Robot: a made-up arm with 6 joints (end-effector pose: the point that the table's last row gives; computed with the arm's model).
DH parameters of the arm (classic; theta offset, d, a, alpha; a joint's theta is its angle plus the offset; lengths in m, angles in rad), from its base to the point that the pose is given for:
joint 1: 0 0.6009 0.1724 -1.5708
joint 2: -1.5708 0 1.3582 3.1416
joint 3: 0 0 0.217 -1.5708
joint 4: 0 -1.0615 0 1.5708
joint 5: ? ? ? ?
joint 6: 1.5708 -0.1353 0 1.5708
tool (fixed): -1.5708 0 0 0
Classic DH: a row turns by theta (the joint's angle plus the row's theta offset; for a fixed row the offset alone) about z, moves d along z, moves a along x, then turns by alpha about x.
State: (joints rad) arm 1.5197 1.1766 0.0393 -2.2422 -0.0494 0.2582
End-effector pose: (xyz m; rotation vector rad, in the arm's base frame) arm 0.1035 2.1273 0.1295 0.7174 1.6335 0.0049
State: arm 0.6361 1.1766 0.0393 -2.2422 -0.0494 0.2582
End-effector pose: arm 1.7101 1.2694 0.1295 1.3802 1.1988 -0.6259
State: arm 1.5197 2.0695 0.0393 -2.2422 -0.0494 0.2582
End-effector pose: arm 0.0475 1.0317 -1.2193 0.0261 1.4731 -0.6995
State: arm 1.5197 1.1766 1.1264 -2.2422 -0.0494 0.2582
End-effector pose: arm 0.1292 2.6295 1.2834 1.5017 1.5021 0.9592
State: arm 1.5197 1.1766 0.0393 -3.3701 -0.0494 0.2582
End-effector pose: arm 0.1104 2.1291 0.1305 1.5867 1.5181 -0.9366
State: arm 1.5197 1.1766 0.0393 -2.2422 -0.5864 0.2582
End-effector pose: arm 0.0517 2.1590 0.1677 0.8751 2.0705 0.3127
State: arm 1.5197 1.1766 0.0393 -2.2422 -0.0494 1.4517
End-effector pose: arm 0.1035 2.1273 0.1295 -0.2096 1.3129 0.8977
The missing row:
joint 5: 0 0 0 -1.5708
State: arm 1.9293 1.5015 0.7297 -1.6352 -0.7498 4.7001
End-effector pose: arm -0.9684 2.3224 0.0453 0.6352 2.5291 -0.9444
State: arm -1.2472 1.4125 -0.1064 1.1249 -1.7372 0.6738
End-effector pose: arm 0.4349 -1.6754 -0.2144 -0.2547 -2.8822 -0.9485
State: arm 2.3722 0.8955 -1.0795 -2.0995 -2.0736 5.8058
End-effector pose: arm -0.8579 0.6884 0.4251 0.3431 -2.6634 1.2153
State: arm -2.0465 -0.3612 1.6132 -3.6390 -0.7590 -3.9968
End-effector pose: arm 0.4358 0.9430 2.8206 -1.3320 -1.5655 0.4615
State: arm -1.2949 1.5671 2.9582 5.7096 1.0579 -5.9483
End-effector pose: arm 0.3256 -1.3849 1.7721 -1.0045 -2.3353 -0.8381
